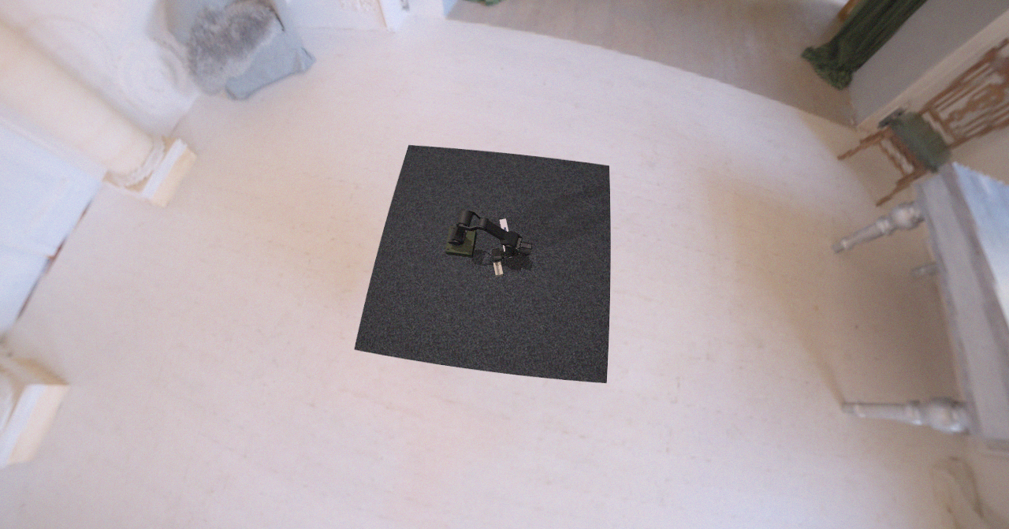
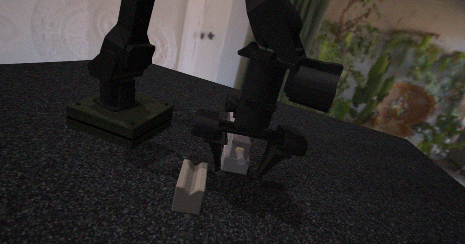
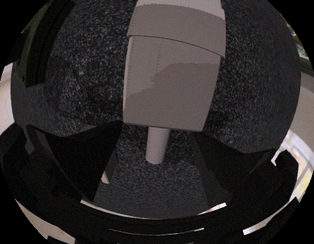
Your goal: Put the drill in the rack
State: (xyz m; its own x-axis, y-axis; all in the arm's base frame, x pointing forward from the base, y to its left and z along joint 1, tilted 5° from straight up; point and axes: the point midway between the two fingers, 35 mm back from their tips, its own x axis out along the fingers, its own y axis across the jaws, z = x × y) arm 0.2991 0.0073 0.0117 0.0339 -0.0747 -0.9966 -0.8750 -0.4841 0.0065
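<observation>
My gripper tip is now 3 cm past the drill, 5 cm to the right of it and 3 cm below it. From my gripper tip the other things lie so: dark key 7 cm behind, 12 cm to the left, 3 cm above; grey holder block 6 cm behind, 10 cm to the left, 2 cm above; grey v-groove rack 4 cm behind, 8 cm to the right.
</observation>
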